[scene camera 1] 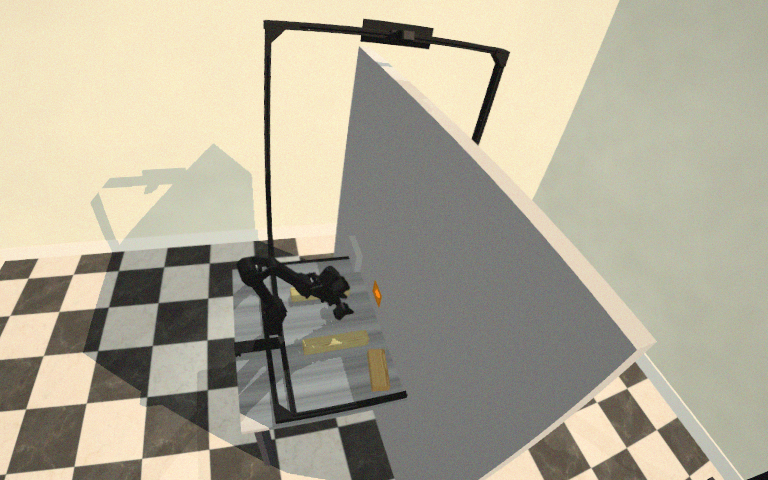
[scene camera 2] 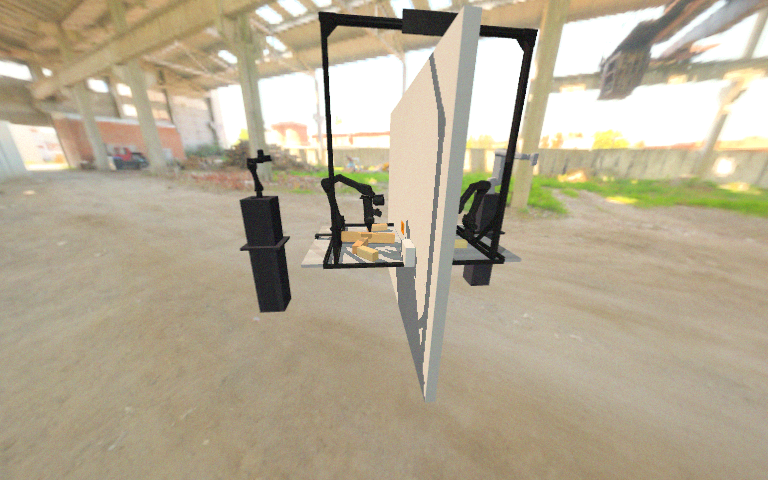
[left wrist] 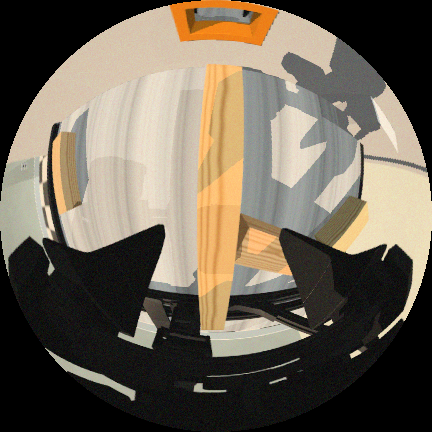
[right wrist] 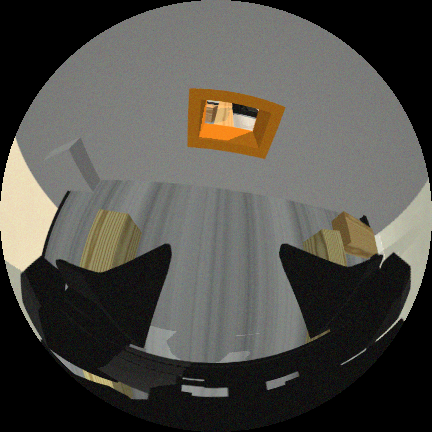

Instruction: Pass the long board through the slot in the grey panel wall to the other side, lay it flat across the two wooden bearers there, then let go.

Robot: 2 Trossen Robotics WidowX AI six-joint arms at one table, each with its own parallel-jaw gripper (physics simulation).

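Places are measured from the left arm's base along level axes (x ahead, y left, z up), in metres.
Where they show: left gripper, fingertip midpoint: (scene camera 2: 369, 229) (left wrist: 224, 232); right gripper, fingertip midpoint: (scene camera 1: 350, 305) (right wrist: 227, 250); left arm's base, link origin: (left wrist: 186, 310) (right wrist: 235, 106); right arm's base, link origin: (scene camera 1: 272, 328) (scene camera 2: 468, 236).
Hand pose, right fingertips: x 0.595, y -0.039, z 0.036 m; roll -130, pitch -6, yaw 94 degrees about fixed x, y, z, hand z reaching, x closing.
Things, the pixels of their top centre, and the offset from my right fingertips. "spot": a spot on its surface instead.
- long board, top centre: (left wrist: 217, 237) (right wrist: 225, 100) (scene camera 2: 368, 231) dx -0.388, dy -0.010, dz +0.024 m
- orange-framed slot, surface spot: (right wrist: 194, 120) spot: dx -0.110, dy -0.043, dz +0.046 m
- third block, top centre: (left wrist: 55, 172) (scene camera 2: 377, 224) dx -0.309, dy +0.288, dz -0.011 m
- wooden block, top centre: (right wrist: 364, 233) (scene camera 1: 378, 367) dx -0.039, dy +0.293, dz -0.017 m
The long board (scene camera 2: 382, 237) (left wrist: 220, 150) lies flat on the near side of the grey panel wall (scene camera 1: 441, 226) (scene camera 2: 416, 141) (right wrist: 300, 60), pointing towards the orange-framed slot (scene camera 1: 378, 301) (left wrist: 220, 38) (right wrist: 194, 120). Its far end is below the slot, outside it. My left gripper (scene camera 2: 369, 227) (left wrist: 224, 232) is open, a finger on each side above the board, apart from it. Across the wall, my right gripper (scene camera 1: 343, 311) (right wrist: 227, 250) is open and empty above the table, between the two bearers (scene camera 1: 335, 343) (right wrist: 110, 240); the other bearer (scene camera 1: 295, 294) (right wrist: 325, 243) also shows.
In the left wrist view, one block (left wrist: 262, 245) lies against the board's right side, another block (left wrist: 345, 225) stands farther right and a third block (left wrist: 69, 172) at the left. Beyond the wall, a wooden block (scene camera 1: 378, 369) (right wrist: 355, 234) lies near the panel. A black frame (scene camera 1: 267, 141) surrounds the table.
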